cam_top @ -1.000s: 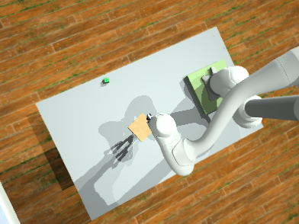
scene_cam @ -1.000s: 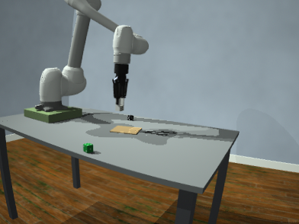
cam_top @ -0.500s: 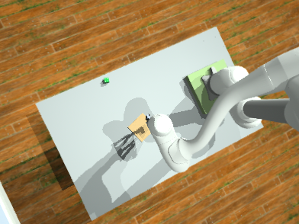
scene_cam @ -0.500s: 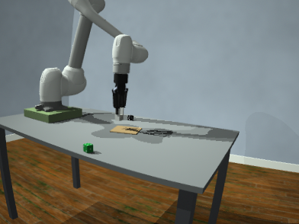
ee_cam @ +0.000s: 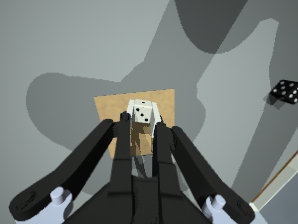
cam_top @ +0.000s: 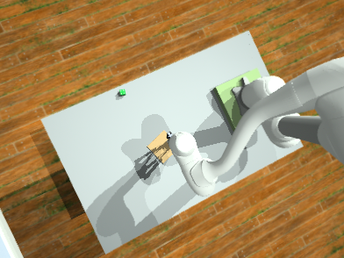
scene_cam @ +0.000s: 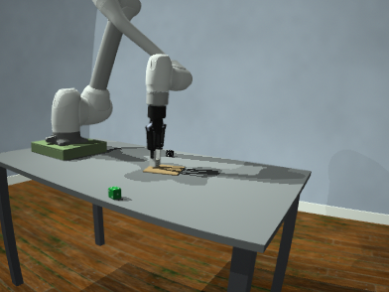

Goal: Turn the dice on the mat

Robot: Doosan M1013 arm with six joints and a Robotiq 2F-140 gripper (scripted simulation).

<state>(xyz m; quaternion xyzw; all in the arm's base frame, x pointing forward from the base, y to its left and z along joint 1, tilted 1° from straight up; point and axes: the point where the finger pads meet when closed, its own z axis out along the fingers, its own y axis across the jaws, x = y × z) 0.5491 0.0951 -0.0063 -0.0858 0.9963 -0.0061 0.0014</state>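
My gripper is now 2 cm above the white die. From my hand the other things lie so: green die: 17 cm ahead, 37 cm to the right, 3 cm below; black die: 11 cm behind, 24 cm to the left, 3 cm below; tan mat: 4 cm ahead, 1 cm to the left, 4 cm below.
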